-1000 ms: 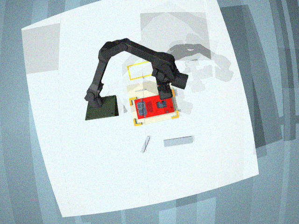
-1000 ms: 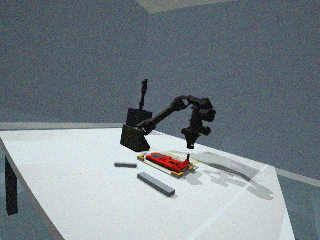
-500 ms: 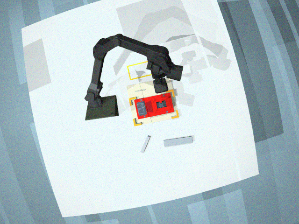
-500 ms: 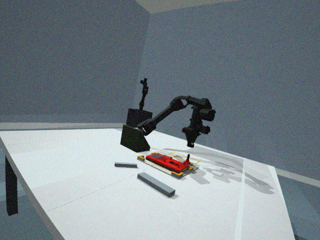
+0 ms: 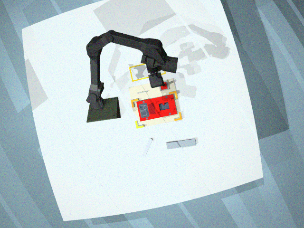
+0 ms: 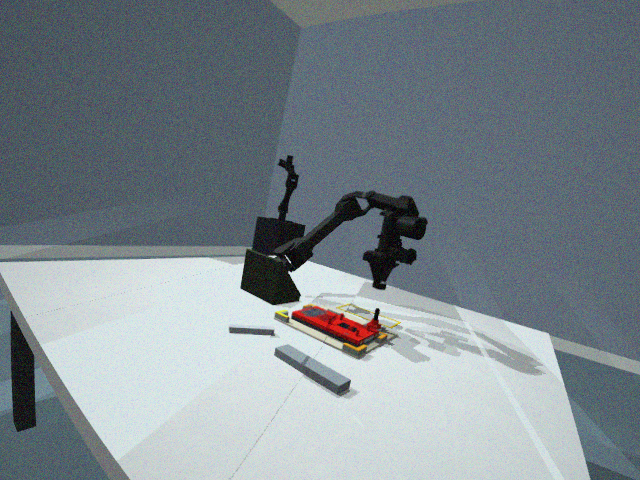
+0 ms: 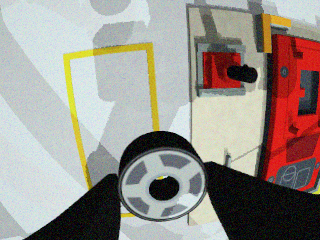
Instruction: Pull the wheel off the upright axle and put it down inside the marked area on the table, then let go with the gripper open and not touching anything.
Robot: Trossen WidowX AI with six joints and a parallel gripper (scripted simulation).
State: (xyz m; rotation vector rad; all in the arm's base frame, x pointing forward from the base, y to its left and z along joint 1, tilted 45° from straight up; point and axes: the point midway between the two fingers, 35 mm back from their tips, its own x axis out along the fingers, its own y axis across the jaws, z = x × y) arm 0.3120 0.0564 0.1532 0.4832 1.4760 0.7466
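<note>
Right now my gripper tip is 50 mm short of the upright axle, 70 mm to the left of it and 70 mm above it. The rest, counted from my gripper tip: grey spoked wheel: right at my gripper tip; then long grey bar: 120 mm ahead, 390 mm to the right, 100 mm below; then thin grey strip: 60 mm behind, 390 mm to the right, 100 mm below.
</note>
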